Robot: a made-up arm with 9 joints. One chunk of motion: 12 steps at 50 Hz.
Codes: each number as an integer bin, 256 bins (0 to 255) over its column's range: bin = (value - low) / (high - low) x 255, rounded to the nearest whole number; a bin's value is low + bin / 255 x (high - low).
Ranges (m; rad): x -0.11..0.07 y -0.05..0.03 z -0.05..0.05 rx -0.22..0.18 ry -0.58..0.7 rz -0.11..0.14
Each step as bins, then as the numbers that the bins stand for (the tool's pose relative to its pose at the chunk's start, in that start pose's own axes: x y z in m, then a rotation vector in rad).
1 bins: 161 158 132 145 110 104
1 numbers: 0.0036 -0.0004 0.0018 0.0075 -0.0278 -0.0080
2 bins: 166 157 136 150 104 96
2 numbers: 0.0072 -0.0007 0.0033 0.0153 -0.0580 -0.0159
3 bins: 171 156 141 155 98 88
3 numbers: 0.0107 -0.0011 0.0053 0.0231 -0.0881 -0.0237
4 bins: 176 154 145 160 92 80
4 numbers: 0.0142 -0.0017 0.0069 0.0310 -0.1182 -0.0316
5 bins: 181 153 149 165 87 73
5 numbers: 0.0178 -0.0020 0.0084 0.0388 -0.1433 -0.0384
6 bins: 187 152 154 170 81 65
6 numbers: 0.0220 -0.0023 0.0104 0.0467 -0.1734 -0.0463
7 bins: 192 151 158 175 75 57
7 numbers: 0.0255 -0.0026 0.0120 0.0545 -0.2035 -0.0541
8 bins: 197 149 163 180 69 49
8 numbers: 0.0291 -0.0033 0.0139 0.0624 -0.2336 -0.0620
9 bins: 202 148 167 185 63 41
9 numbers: 0.0326 -0.0036 0.0155 0.0702 -0.2638 -0.0698
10 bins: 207 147 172 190 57 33
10 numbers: 0.0361 -0.0039 0.0175 0.0780 -0.2939 -0.0776
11 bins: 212 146 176 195 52 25
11 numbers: 0.0396 -0.0042 0.0190 0.0859 -0.3190 -0.0855
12 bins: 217 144 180 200 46 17
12 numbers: 0.0432 -0.0048 0.0206 0.0937 -0.3491 -0.0933
